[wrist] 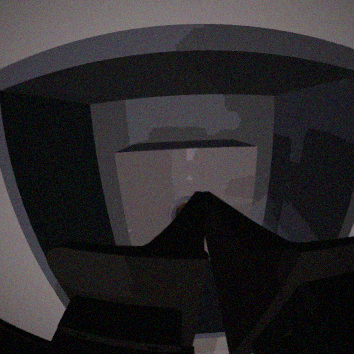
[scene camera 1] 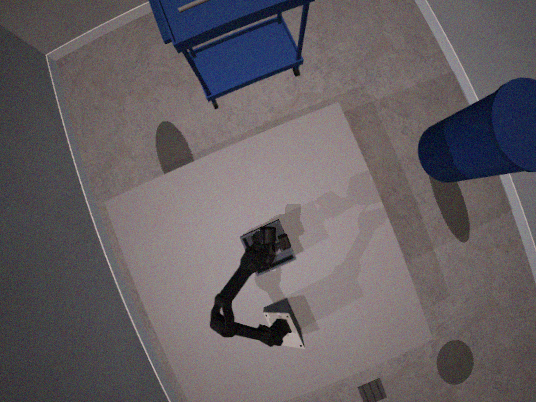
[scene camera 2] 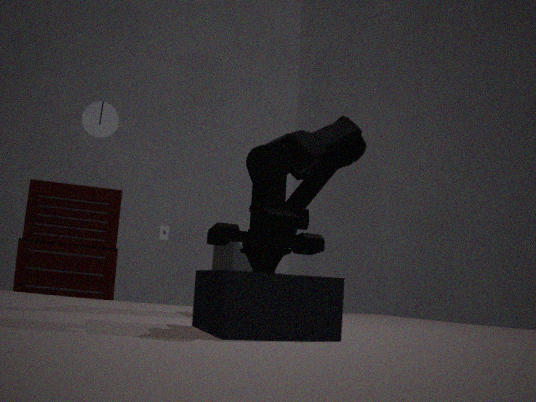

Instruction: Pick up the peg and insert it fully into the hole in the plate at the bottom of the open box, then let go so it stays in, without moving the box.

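Frame: origin at the arm's base, x left, y back, z up, level; metres.
Where they show: gripper, fingertip midpoint: (wrist: pixel 201 198); arm's base at its link origin: (scene camera 1: pixel 284 325) (scene camera 2: pixel 243 259).
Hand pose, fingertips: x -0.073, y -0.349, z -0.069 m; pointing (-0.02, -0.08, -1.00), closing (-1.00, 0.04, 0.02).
Each offset is from my fingertips to the centre of the thing.
The open dark grey box @(dy +0.017, dx +0.007, dz -0.020 m) (scene camera 1: pixel 286 261) (scene camera 2: pixel 270 307) (wrist: pixel 210 37) stands on the light surface. Its bottom holds a pale plate @(dy +0.017, dx +0.007, dz -0.034 m) (wrist: pixel 145 180) with a round hole. The peg (wrist: pixel 182 207) shows as a small orange-brown patch inside the hole's ring, largely hidden behind the fingertips; how deep it sits cannot be told. My gripper (scene camera 2: pixel 263 271) (wrist: pixel 201 198) is shut and empty, pointing down into the box, its tips beside and over the hole in the wrist view. In scene camera 2 the near box wall hides the lowest part of the fingers.
The box walls stand around the fingers on all sides. The arm's base sits on a pale-topped block (scene camera 1: pixel 295 340) near the box. A blue cart (scene camera 1: pixel 240 65), a blue cylinder (scene camera 1: pixel 470 135) and a red cabinet (scene camera 2: pixel 70 240) stand farther off.
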